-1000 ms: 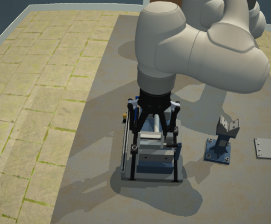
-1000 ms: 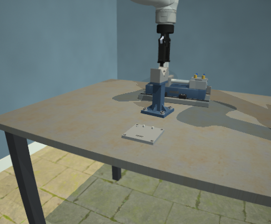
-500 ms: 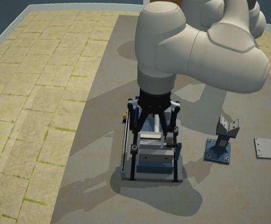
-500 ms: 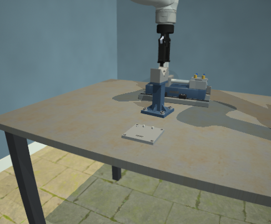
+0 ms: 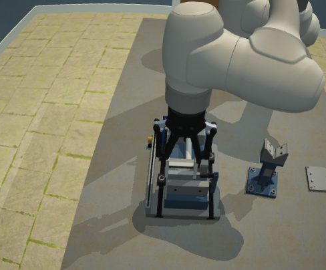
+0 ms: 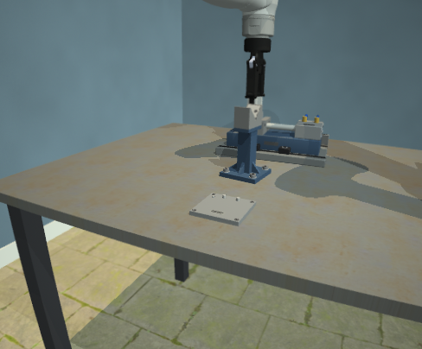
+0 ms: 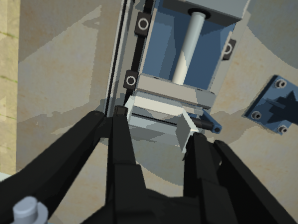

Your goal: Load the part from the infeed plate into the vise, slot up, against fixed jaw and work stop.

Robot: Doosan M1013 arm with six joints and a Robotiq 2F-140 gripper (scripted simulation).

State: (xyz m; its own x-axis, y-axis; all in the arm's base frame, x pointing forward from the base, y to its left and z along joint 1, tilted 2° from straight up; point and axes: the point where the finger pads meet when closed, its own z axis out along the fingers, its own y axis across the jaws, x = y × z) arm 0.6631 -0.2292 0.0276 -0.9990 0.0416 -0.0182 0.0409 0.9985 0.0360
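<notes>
The part lies 20 mm below my hand. The rest, counted from my hand: work stop: 70 mm to the left, 30 mm below; moving jaw: 40 mm below, 30 mm behind, 20 mm to the left; fixed jaw: 40 mm below, 30 mm ahead, 20 mm to the left.
</notes>
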